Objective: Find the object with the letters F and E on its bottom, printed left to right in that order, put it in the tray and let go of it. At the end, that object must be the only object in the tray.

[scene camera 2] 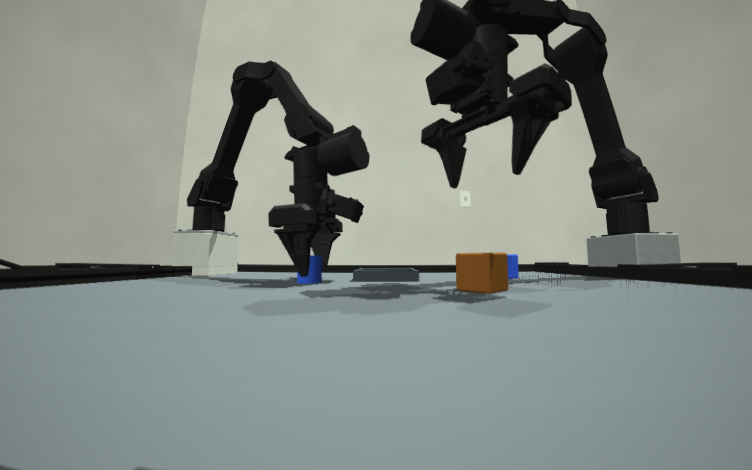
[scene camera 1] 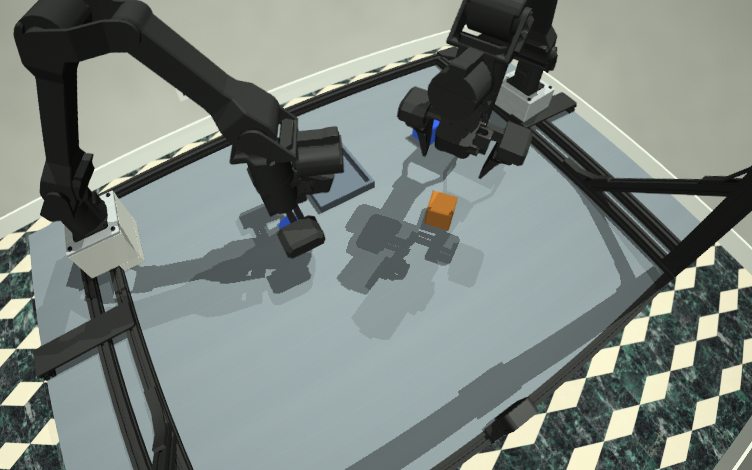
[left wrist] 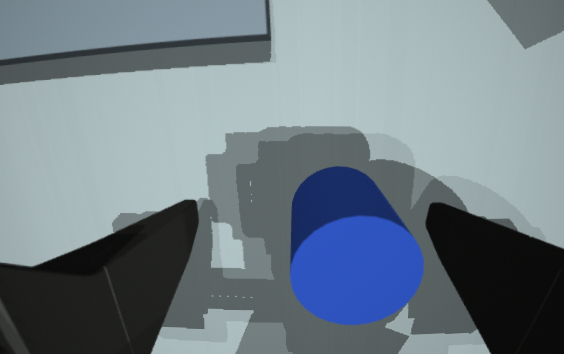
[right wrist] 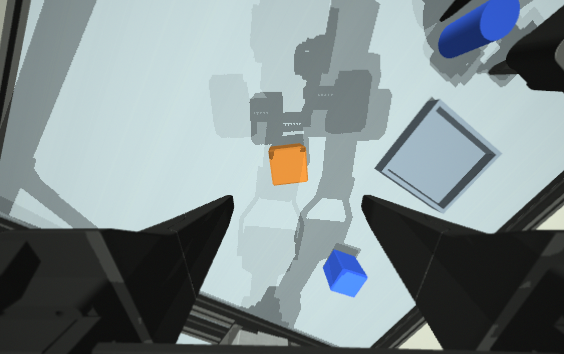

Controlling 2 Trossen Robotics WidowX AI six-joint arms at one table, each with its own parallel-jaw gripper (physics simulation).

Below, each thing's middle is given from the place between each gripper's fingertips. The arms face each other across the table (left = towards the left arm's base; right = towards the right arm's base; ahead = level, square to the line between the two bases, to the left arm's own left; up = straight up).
My left gripper is now 110 mm to the left of the grey tray [scene camera 2: 362,274] and 90 mm short of it.
I see my right gripper 170 mm short of the grey tray, 140 mm to the right of it and 130 mm above it.
